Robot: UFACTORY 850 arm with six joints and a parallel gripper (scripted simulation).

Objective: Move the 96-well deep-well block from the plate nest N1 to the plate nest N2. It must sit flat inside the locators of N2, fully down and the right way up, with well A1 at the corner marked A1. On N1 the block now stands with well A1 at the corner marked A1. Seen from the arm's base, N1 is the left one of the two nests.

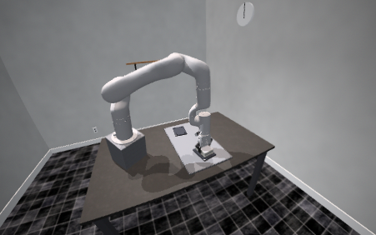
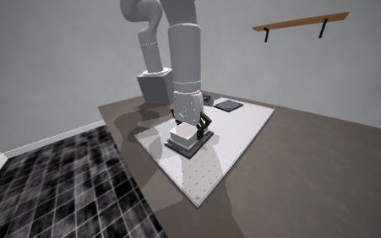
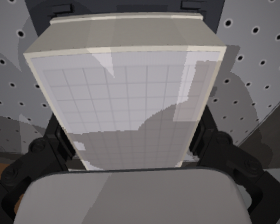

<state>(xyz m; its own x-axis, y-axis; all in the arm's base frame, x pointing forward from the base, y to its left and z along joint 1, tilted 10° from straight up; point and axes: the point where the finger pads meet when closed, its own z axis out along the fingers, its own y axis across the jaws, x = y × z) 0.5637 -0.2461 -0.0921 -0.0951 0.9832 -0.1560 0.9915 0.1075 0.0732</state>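
Right now my hand is right at the white deep-well block. Round my hand: nest: 30 mm below.
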